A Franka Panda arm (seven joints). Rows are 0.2 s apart.
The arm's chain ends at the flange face. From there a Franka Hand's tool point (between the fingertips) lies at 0.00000 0.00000 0.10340 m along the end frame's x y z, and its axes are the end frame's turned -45 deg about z.
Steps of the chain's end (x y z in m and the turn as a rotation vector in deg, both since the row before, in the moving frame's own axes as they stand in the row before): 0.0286, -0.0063, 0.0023, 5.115, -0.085, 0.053; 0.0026, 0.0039, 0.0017, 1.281, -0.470, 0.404; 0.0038, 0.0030, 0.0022, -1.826, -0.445, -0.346; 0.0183, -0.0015, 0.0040, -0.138, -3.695, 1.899; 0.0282, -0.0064, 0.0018, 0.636, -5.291, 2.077; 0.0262, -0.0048, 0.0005, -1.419, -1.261, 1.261
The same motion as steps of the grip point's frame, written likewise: 0.0311, 0.0091, 0.0019, 3.677, 3.557, 0.053; 0.0001, 0.0024, 0.0017, 1.238, 0.573, 0.404; -0.0023, 0.0066, 0.0021, -0.977, -1.606, -0.346; 0.0092, 0.0073, 0.0038, 2.515, -2.710, 1.899; 0.0187, 0.0078, 0.0014, 4.191, -3.292, 2.077; 0.0185, 0.0153, 0.0004, -0.112, -1.895, 1.261
